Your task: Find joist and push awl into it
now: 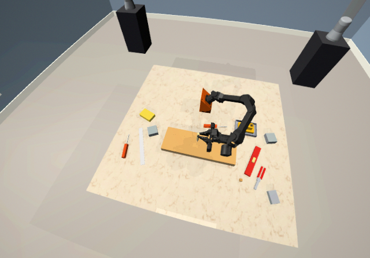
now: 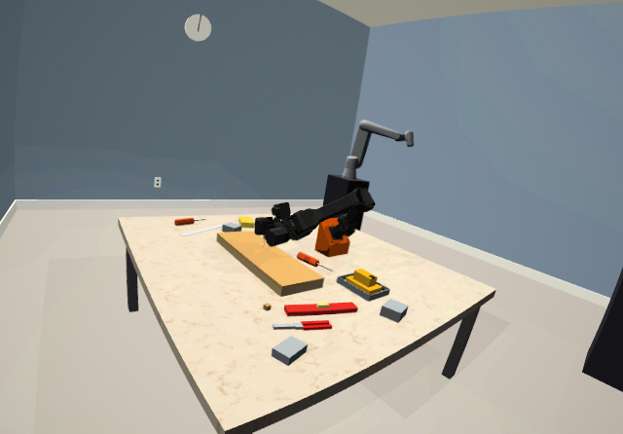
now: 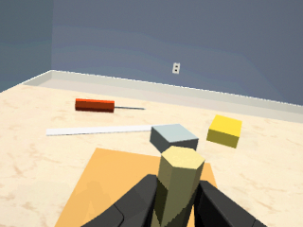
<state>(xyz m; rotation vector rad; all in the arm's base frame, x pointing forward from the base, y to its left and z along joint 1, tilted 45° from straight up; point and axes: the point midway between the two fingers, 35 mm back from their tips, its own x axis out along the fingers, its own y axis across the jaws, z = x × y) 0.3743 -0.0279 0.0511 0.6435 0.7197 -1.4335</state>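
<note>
The awl lies 6 cm below my gripper tip. Also, from my gripper tip: white ruler 39 cm to the right, 17 cm below, 9 cm ahead; then red level 41 cm to the left, 15 cm below, 2 cm ahead; then small brown cube 33 cm to the left, 18 cm ahead, 16 cm below.
</note>
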